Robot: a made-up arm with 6 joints.
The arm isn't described. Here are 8 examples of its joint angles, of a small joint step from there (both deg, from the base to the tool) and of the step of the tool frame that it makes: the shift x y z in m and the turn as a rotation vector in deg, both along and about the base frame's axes.
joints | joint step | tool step
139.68 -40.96 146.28 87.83 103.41 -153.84 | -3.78 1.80 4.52 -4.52 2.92 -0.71 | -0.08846 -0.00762 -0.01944 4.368 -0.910 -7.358
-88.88 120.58 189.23 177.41 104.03 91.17 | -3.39 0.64 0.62 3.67 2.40 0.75 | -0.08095 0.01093 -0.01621 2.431 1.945 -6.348
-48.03 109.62 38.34 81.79 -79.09 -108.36 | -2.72 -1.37 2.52 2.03 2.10 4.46 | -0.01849 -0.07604 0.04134 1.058 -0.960 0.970
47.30 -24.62 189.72 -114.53 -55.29 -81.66 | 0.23 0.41 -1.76 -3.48 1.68 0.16 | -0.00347 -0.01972 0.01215 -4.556 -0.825 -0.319
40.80 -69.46 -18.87 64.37 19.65 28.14 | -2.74 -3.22 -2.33 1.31 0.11 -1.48 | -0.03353 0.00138 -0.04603 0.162 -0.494 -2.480
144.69 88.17 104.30 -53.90 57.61 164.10 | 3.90 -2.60 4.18 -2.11 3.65 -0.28 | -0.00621 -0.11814 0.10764 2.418 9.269 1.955
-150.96 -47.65 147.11 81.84 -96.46 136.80 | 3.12 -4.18 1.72 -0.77 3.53 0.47 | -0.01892 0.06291 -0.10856 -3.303 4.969 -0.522
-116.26 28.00 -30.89 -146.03 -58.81 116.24 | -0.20 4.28 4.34 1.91 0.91 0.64 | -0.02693 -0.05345 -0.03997 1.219 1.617 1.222
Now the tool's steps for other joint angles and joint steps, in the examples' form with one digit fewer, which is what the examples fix.
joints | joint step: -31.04 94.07 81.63 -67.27 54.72 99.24 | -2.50 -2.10 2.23 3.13 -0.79 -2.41
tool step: -0.0462 -0.0579 0.0995 -4.30 -4.13 -0.69
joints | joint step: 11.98 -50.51 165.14 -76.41 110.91 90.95 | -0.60 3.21 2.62 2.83 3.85 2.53
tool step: 0.0387 0.0258 0.0447 -1.35 1.61 3.99
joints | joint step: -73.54 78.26 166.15 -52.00 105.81 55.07 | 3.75 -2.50 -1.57 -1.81 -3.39 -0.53
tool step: 0.0401 0.0181 0.0480 -0.26 3.04 5.52
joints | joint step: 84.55 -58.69 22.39 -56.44 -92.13 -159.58 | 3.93 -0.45 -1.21 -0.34 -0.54 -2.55
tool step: 0.0446 -0.0118 -0.0089 -3.12 1.17 4.01
